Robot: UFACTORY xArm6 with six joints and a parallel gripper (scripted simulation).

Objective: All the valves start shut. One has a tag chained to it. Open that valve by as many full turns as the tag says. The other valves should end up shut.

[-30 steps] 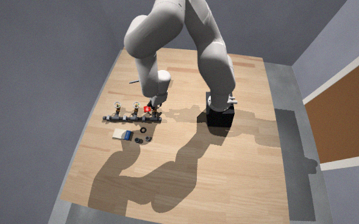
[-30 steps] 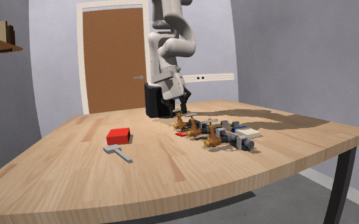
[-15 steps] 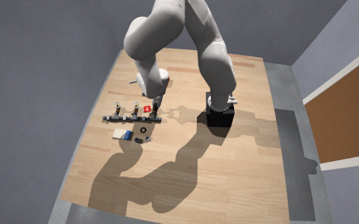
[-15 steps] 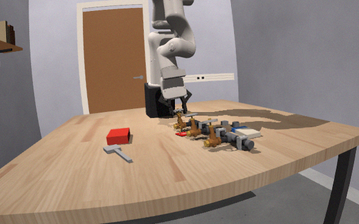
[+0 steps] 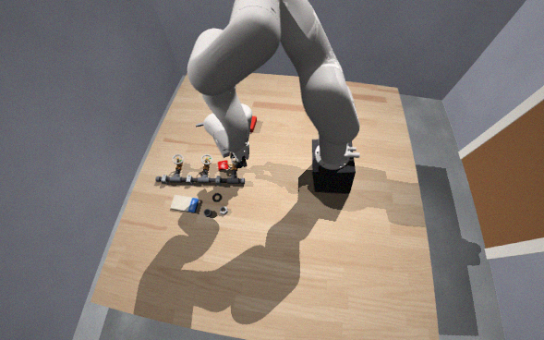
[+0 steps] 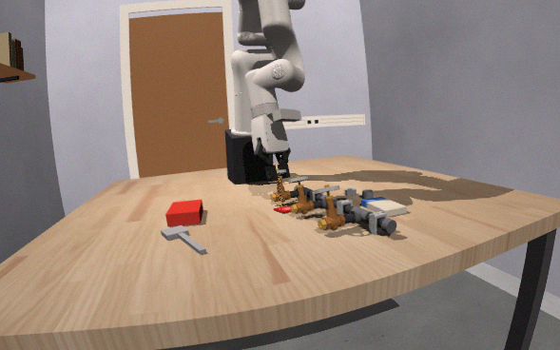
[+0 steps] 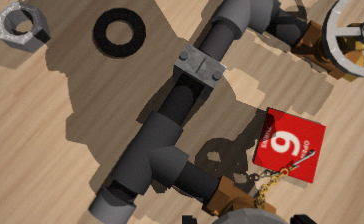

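Right now the red tag is 80 mm ahead of my hand, 10 mm to the right of it and 80 mm below it. Round my hand: grey hammer-like tool: 210 mm ahead, 240 mm to the right, 80 mm below; then grey box: 190 mm ahead, 210 mm to the left, 70 mm below; then red box: 50 mm ahead, 250 mm to the right, 70 mm below.
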